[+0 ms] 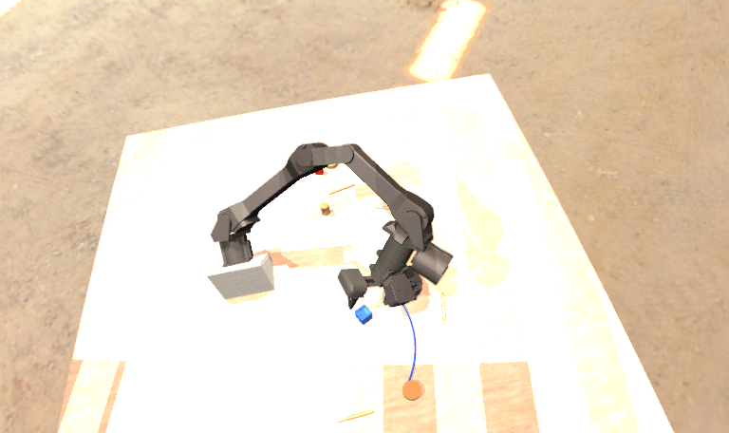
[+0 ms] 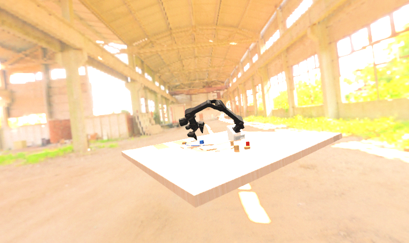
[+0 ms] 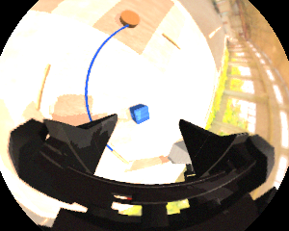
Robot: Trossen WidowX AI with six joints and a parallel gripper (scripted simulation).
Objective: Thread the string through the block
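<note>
The blue cube is 5 cm below my gripper tip and 1 cm behind it. Also, from my gripper tip: round wooden button (18 cm to the right, 6 cm below, 5 cm ahead); thin wooden stick (12 cm to the left, 6 cm below, 2 cm ahead); red cube (48 cm to the left, 5 cm below, 5 cm behind).
</note>
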